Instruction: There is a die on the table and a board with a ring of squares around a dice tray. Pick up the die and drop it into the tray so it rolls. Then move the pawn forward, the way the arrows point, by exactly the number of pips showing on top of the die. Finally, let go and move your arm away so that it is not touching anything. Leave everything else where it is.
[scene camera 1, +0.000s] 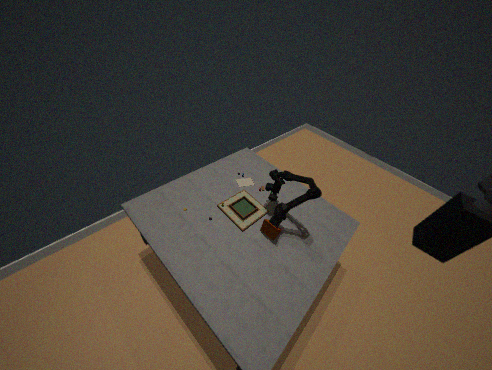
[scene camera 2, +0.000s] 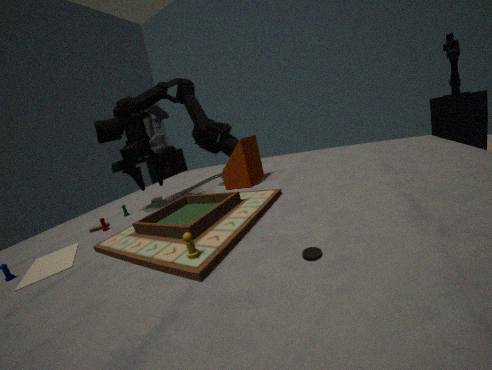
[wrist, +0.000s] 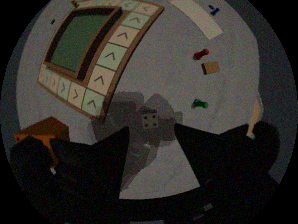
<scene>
My gripper (scene camera 2: 152, 188) is open and holds nothing. I also see a pale card (scene camera 2: 60, 260) and a green tray floor (scene camera 2: 185, 215).
My gripper is seen too in the wrist view (wrist: 152, 128). The green tray floor is seen too in the wrist view (wrist: 68, 52).
</scene>
